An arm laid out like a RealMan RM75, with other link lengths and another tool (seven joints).
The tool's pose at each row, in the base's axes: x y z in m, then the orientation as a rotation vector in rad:
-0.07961 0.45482 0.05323 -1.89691 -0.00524 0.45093
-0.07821 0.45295 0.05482 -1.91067 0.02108 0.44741
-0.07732 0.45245 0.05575 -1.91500 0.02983 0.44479
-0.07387 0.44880 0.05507 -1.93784 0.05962 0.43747
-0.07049 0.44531 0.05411 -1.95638 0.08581 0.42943
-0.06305 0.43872 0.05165 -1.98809 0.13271 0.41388
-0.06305 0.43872 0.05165 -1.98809 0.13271 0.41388
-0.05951 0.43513 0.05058 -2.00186 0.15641 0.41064
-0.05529 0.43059 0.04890 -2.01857 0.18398 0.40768
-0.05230 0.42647 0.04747 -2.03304 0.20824 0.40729
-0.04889 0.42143 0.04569 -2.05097 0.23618 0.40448
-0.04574 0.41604 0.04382 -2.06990 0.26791 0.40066
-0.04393 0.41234 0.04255 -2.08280 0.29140 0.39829
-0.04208 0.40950 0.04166 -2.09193 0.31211 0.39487
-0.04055 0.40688 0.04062 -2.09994 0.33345 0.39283
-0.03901 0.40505 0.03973 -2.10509 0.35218 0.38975
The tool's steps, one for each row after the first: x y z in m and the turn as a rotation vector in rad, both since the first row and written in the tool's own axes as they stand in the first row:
0.00040 -0.00104 -0.00260 -0.00876 0.01713 0.01784
0.00083 -0.00189 -0.00360 -0.01131 0.02376 0.02302
0.00344 -0.00065 -0.00777 -0.02826 0.04640 0.04235
0.00611 0.00080 -0.01168 -0.04173 0.06704 0.05835
0.01231 0.00389 -0.01922 -0.06484 0.10425 0.08620
0.01231 0.00389 -0.01922 -0.06484 0.10425 0.08620
0.01514 0.00544 -0.02324 -0.07507 0.11948 0.10227
0.01857 0.00774 -0.02815 -0.08793 0.13664 0.12141
0.02088 0.00993 -0.03238 -0.09943 0.15013 0.13926
0.02348 0.01268 -0.03746 -0.11389 0.16732 0.15875
0.02579 0.01570 -0.04275 -0.12912 0.18694 0.18038
0.02705 0.01784 -0.04628 -0.13953 0.20094 0.19647
0.02842 0.01930 -0.04915 -0.14651 0.21385 0.20977
0.02958 0.02089 -0.05169 -0.15261 0.22594 0.22405
0.03088 0.02205 -0.05355 -0.15609 0.23717 0.23579

